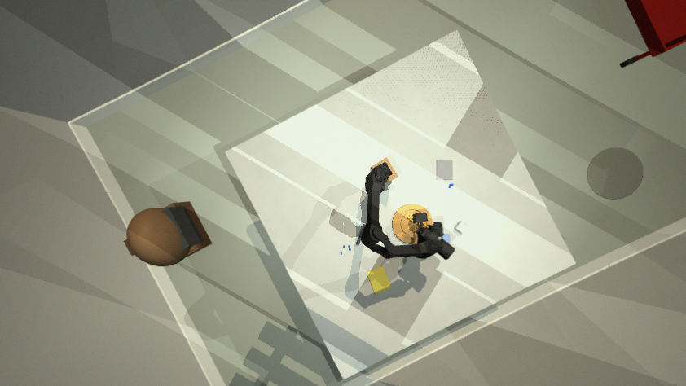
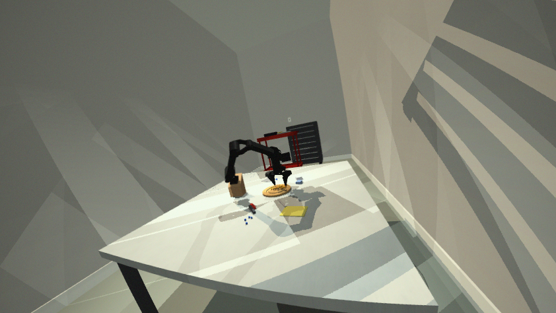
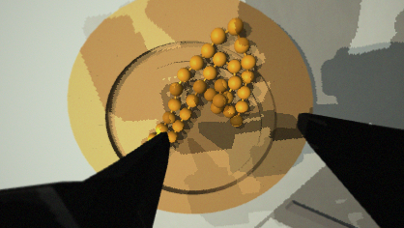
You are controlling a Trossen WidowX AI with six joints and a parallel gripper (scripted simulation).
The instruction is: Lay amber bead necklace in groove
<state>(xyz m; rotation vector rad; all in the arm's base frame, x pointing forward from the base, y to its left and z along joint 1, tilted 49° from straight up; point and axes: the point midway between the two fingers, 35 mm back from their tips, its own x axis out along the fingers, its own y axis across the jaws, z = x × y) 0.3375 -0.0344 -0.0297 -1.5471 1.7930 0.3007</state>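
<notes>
My gripper tip is 30 mm past the round bead board and 30 mm above it. The rest, counted from my gripper tip: light blue cube: 120 mm ahead, 100 mm to the left, 30 mm below; then red-handled tool: 120 mm behind, 230 mm to the right, 30 mm below; then white cube: 110 mm ahead, 200 mm to the left, 20 mm below.
</notes>
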